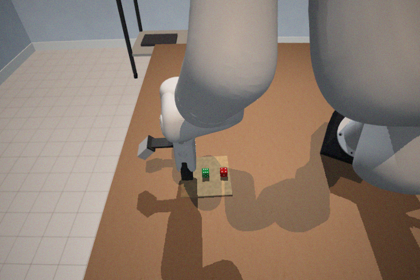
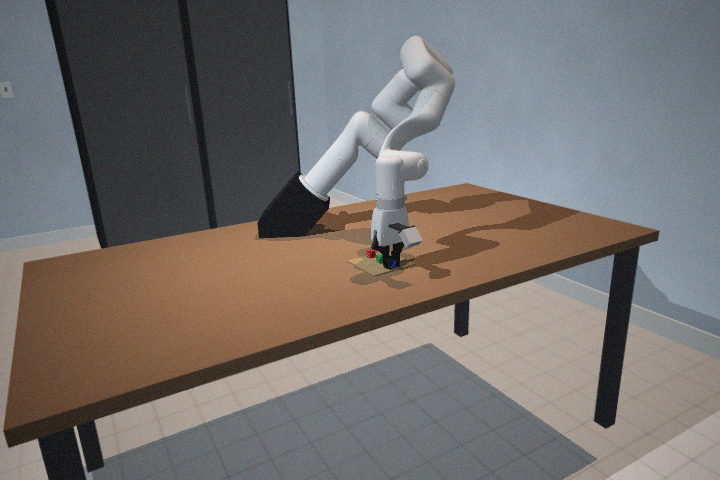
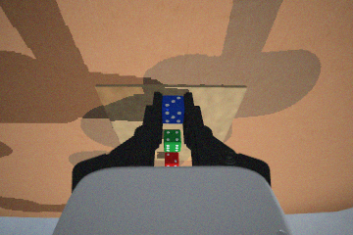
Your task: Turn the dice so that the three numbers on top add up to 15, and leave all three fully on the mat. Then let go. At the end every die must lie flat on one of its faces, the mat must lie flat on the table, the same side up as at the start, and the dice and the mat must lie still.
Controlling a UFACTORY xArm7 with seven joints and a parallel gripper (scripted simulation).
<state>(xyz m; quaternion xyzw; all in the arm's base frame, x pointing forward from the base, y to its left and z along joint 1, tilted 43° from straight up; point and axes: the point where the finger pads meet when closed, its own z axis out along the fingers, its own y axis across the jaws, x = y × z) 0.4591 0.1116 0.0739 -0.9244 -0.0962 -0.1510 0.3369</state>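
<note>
Right now the blue die is 10 mm below my hand. Also, from my hand: tan mat 50 mm behind, 20 mm below, 10 mm to the right; then green die 50 mm behind, 20 mm to the right, 10 mm below; then red die 100 mm behind, 30 mm to the right, 10 mm below.
</note>
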